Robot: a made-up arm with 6 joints. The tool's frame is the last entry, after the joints.
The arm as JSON. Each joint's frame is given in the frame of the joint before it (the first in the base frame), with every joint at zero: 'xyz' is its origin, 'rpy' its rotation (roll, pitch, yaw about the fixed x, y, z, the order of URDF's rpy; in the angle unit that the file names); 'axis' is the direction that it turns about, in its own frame. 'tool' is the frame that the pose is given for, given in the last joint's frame.
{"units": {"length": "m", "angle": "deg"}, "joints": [
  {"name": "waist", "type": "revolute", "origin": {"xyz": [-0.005, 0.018, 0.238], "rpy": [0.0, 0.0, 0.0]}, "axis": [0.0, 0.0, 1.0]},
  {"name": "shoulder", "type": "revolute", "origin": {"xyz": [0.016, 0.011, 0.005], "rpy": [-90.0, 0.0, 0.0]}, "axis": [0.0, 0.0, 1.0]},
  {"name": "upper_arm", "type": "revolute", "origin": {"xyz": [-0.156, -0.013, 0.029], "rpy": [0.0, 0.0, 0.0]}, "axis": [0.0, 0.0, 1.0]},
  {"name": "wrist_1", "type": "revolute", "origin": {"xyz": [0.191, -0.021, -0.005], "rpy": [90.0, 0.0, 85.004]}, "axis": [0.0, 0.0, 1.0]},
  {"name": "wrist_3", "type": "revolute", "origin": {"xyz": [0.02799, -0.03, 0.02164], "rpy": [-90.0, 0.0, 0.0]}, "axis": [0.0, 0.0, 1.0]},
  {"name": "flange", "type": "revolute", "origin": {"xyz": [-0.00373, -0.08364, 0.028], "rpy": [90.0, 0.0, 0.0]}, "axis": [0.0, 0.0, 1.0]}
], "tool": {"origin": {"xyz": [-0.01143, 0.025, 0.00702], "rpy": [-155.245, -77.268, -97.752]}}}
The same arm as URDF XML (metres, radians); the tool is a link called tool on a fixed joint. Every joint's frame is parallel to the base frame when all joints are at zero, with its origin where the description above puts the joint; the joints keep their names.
<robot name="arm">
<joint name="tool_fixed" type="fixed"><parent link="link6"/><child link="tool"/><origin xyz="0.006 0.025 0.012" rpy="1.89 -0.1148 -0.2216"/></joint>
<joint name="flange" type="continuous"><parent link="link5"/><child link="link6"/><origin xyz="0.083 0.028 0.011" rpy="0 0 0"/><axis xyz="0.9962 0 0.0871"/></joint>
<joint name="wrist_3" type="continuous"><parent link="link4"/><child link="link5"/><origin xyz="0.024 -0.03 -0.026" rpy="0 0 0"/><axis xyz="0 1 0"/></joint>
<joint name="wrist_1" type="continuous"><parent link="link3"/><child link="link4"/><origin xyz="0.191 -0.005 0.021" rpy="0 0 0"/><axis xyz="0.9962 0 0.0871"/></joint>
<joint name="upper_arm" type="continuous"><parent link="link2"/><child link="link3"/><origin xyz="-0.156 0.029 0.013" rpy="0 0 0"/><axis xyz="0 1 0"/></joint>
<joint name="shoulder" type="continuous"><parent link="link1"/><child link="link2"/><origin xyz="0.016 0.011 0.005" rpy="0 0 0"/><axis xyz="0 1 0"/></joint>
<joint name="waist" type="continuous"><parent link="base"/><child link="link1"/><origin xyz="-0.005 0.018 0.238" rpy="0 0 0"/><axis xyz="0 0 1"/></joint>
<link name="base"/>
<link name="link1"/>
<link name="link2"/>
<link name="link3"/>
<link name="link4"/>
<link name="link5"/>
<link name="link6"/>
<link name="tool"/>
</robot>

